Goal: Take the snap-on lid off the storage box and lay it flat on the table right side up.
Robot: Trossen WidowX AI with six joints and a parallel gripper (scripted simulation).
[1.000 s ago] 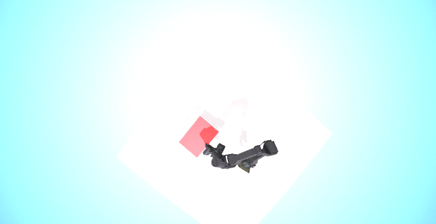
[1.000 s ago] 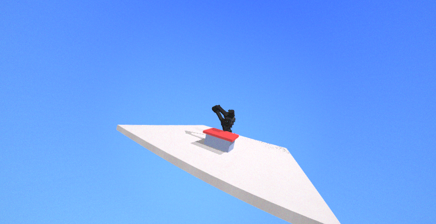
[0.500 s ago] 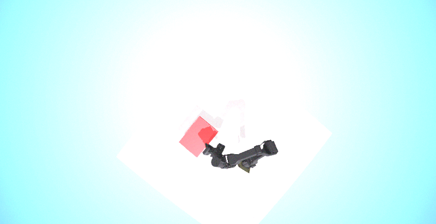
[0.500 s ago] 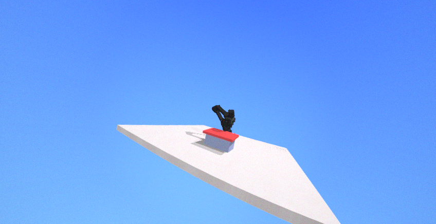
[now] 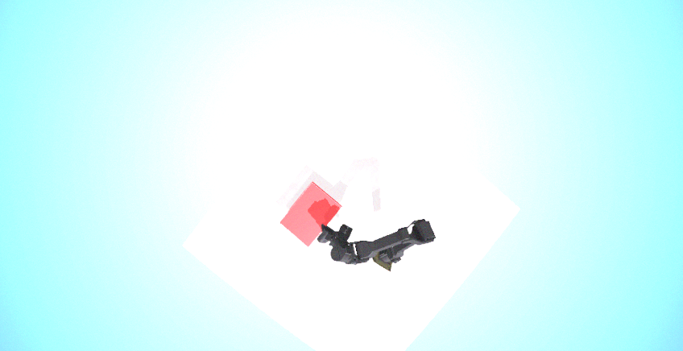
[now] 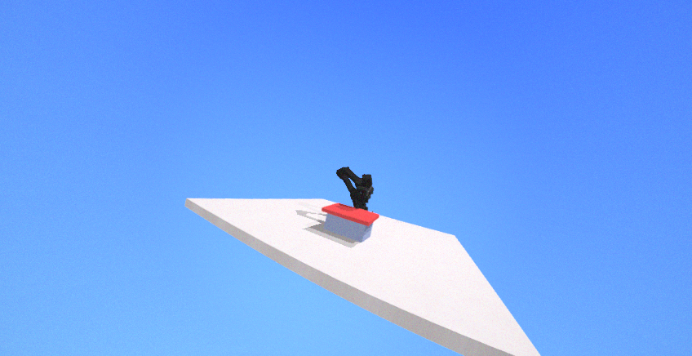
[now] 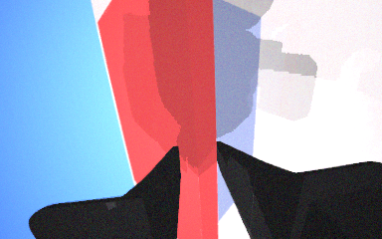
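The red lid lies 8 cm ahead of my gripper tip and 1 cm to the right of it. Round my gripper tip: storage box (7 cm ahead, 6 cm below, 1 cm to the right).
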